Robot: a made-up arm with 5 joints. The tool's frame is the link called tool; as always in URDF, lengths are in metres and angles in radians.
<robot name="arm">
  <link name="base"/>
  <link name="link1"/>
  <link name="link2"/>
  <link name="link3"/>
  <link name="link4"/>
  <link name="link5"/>
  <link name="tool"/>
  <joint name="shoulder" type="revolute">
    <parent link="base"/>
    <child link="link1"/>
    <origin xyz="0.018 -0.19 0.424" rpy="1.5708 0 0"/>
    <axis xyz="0 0 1"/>
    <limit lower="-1.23" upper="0.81" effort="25" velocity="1.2"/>
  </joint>
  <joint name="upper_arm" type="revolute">
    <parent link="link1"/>
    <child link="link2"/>
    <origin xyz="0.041 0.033 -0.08" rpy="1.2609 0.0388 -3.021"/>
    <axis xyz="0 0 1"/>
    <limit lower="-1.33" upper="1.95" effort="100" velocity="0.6"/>
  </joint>
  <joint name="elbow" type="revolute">
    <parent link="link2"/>
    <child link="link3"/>
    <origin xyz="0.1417 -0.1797 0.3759" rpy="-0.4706 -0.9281 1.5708"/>
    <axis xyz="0 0 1"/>
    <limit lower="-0.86" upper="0.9" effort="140" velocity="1.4"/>
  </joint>
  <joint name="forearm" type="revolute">
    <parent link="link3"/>
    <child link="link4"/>
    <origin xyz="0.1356 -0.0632 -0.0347" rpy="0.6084 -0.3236 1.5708"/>
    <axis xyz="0 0 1"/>
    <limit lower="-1.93" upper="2.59" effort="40" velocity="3"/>
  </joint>
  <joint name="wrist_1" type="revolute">
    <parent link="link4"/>
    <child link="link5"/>
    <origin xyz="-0.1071 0.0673 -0.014" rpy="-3.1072 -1.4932 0"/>
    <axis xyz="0 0 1"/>
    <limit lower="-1.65" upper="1.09" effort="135" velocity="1.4"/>
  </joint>
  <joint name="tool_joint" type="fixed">
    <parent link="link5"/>
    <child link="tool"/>
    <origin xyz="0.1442 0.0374 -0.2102" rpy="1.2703 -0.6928 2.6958"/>
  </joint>
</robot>
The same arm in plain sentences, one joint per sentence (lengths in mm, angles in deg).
The arm has five revolute joints in a row. What follows holds with every joint at zero, and every direction is one of the base frame's.
Joint 1 lies 18 mm along +x and 190 mm along -y and 424 mm along +z from the base frame's origin and rotates about -y, from -70.47 to 46.41 deg.
Joint 2 lies 41 mm along +x and 80 mm along +y and 33 mm along +z from joint 1 and rotates about the direction (-0.126304, -0.304711, 0.944033), from -76.2 to 111.73 deg.
Joint 3 lies 188 mm along -x and 62 mm along +y and 393 mm along +z from joint 2 and rotates about the direction (0.382292, 0.49859, 0.777985), from -49.27 to 51.57 deg.
Joint 4 lies 85 mm along -x and 108.9 mm along -y and 67 mm along +z from joint 3 and rotates about +z, from -110.58 to 148.4 deg.
Joint 5 lies 98 mm along -x and 80 mm along +y and 14 mm along -z from joint 4 and rotates about the direction (0.993047, -0.088604, -0.077504), from -94.54 to 62.45 deg.
The tool frame, which is the frame that the pose is given for, lies 201 mm along -x and 20 mm along -y and 159.9 mm along +z from joint 5; its axes are the base frame's turned by roll 33.13, pitch 47.95 and yaw -34.61 deg (as in URDF: about the fixed x, then y, then z).

